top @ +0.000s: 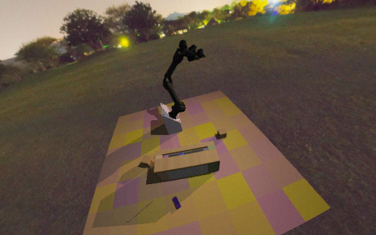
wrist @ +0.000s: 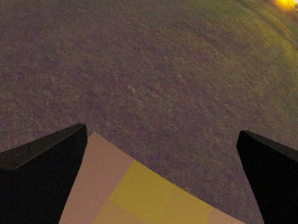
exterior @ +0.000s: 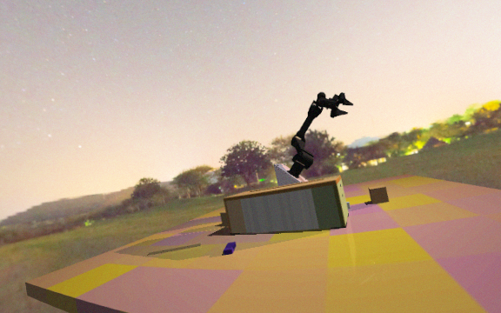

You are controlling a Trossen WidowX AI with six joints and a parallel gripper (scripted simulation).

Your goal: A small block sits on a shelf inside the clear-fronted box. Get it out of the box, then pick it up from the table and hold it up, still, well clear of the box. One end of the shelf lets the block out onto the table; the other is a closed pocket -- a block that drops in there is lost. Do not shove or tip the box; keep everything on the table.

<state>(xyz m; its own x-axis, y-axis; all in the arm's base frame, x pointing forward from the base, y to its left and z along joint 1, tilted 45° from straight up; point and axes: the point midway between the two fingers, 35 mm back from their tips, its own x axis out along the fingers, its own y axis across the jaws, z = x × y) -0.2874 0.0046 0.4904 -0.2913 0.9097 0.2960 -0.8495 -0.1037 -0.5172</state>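
Now: the blue block 660 mm ahead of my gripper tip, 370 mm to the right of it and 390 mm below it. The rest, counted from my gripper tip: tan cube: 590 mm ahead, 620 mm to the right, 450 mm below; then box: 650 mm ahead, 340 mm to the right, 410 mm below.
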